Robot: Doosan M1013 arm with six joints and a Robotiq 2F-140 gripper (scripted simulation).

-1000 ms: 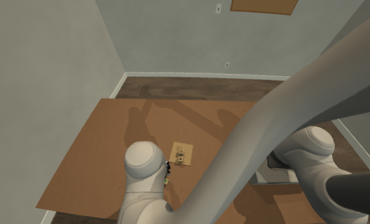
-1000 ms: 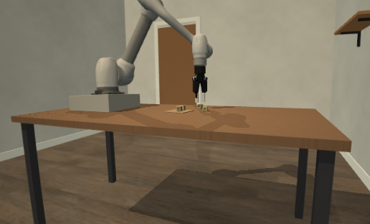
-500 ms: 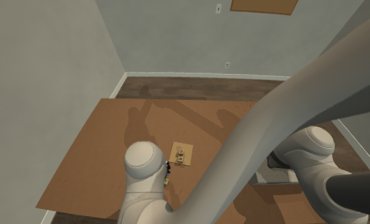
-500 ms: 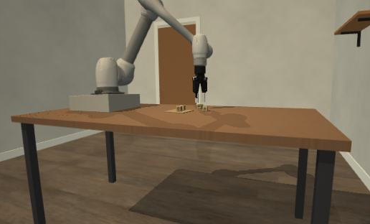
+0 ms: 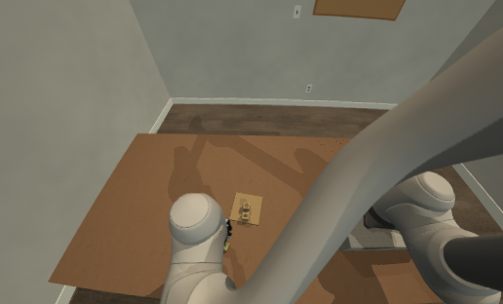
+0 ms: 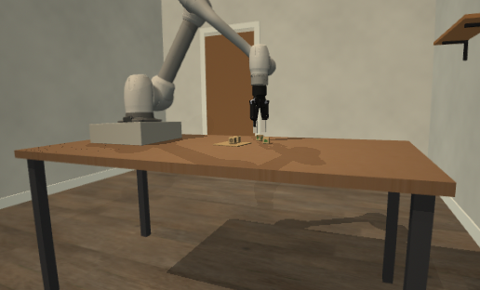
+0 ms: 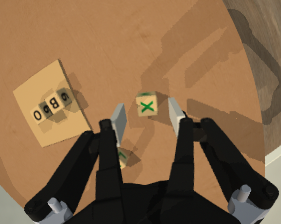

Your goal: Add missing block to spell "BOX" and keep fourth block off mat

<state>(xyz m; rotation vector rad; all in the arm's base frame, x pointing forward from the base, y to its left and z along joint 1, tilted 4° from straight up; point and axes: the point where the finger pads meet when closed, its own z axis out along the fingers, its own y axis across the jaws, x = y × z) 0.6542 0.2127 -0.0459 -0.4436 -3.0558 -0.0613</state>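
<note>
Right now my hand is 180 mm to the left of the mat, 70 mm above it and 60 mm past it.
</note>
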